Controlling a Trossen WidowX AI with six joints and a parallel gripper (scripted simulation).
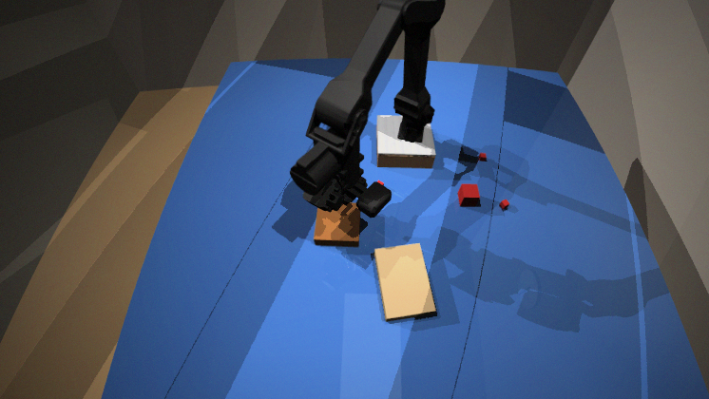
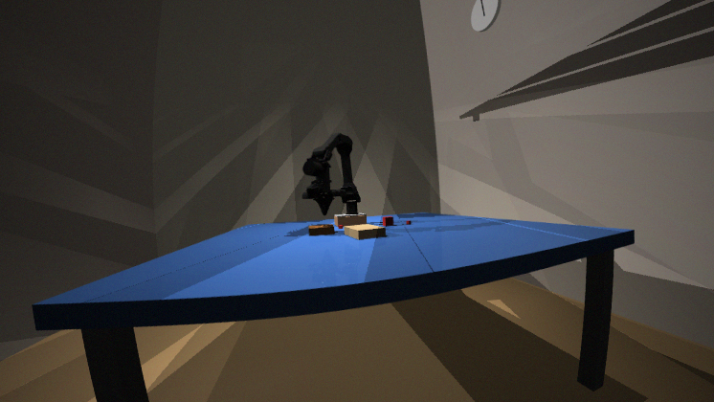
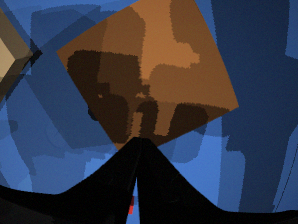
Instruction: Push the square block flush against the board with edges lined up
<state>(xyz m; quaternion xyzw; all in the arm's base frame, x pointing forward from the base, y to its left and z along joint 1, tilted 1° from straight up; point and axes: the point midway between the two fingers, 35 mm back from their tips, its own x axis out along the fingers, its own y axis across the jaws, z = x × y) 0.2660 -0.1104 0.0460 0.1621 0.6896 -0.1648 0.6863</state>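
Now: gripper tip 20 mm short of the orange square block, 10 mm to the left of it and 60 mm above it. Also, from my gripper tip: red cube (120 mm behind, 280 mm to the left, 50 mm below); pale tan board (130 mm ahead, 150 mm to the left, 60 mm below).
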